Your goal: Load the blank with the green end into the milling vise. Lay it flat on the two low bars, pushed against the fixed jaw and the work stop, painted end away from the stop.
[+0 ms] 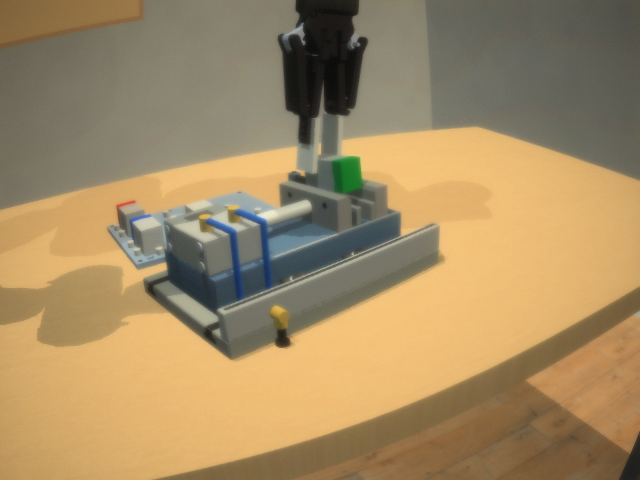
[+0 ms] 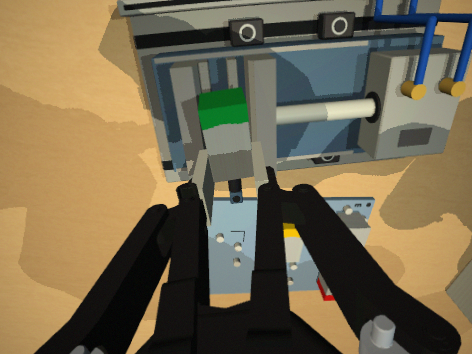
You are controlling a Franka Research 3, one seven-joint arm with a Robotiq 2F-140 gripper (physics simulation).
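The grey blank with the green end [image 1: 347, 174] [image 2: 227, 145] is held over the slot between the vise jaws, slightly tilted, its lower part partly hidden. My gripper [image 1: 318, 149] [image 2: 232, 161] is shut on its rear part. The green end points away from the dark work stop [image 2: 235, 190], which shows beyond the blank's rear end. The fixed jaw [image 1: 379, 198] [image 2: 183, 110] stands on one side, the moving jaw [image 1: 336, 211] [image 2: 262, 110] with its rod on the other. Two low bars [image 2: 204, 75] [image 2: 232, 72] show between them; contact with the blank cannot be told.
A light blue pegged plate [image 1: 238, 196] [image 2: 220, 280] beside the vise bears blanks with red, blue and yellow ends. The vise's grey block [image 1: 191, 242] [image 2: 407, 115] carries blue pipes [image 1: 266, 248]. A long grey rail [image 1: 330, 284] and a yellow-topped knob [image 1: 279, 315] stand in front.
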